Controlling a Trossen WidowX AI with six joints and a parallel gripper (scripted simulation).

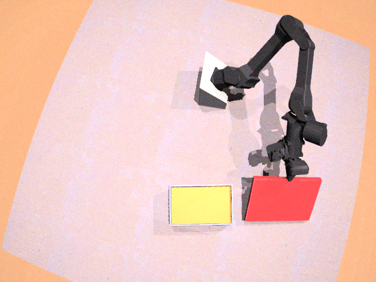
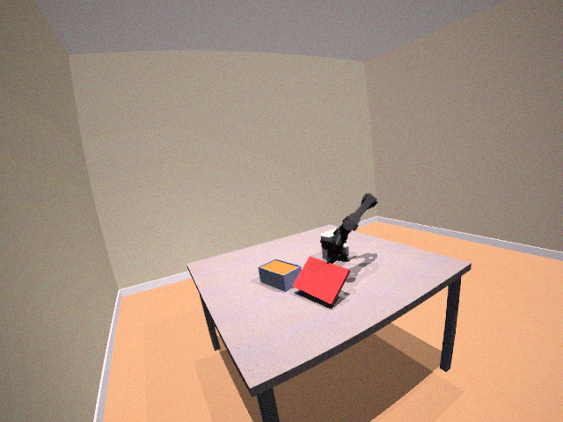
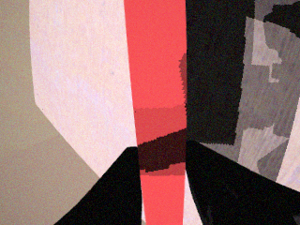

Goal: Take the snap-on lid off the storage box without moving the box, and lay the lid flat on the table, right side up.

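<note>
Now: the red lid 6 cm ahead of my gripper tip, 5 cm below it and 2 cm to the left of it. Round my gripper tip: storage box (24 cm to the right, 16 cm ahead, 9 cm below).
</note>
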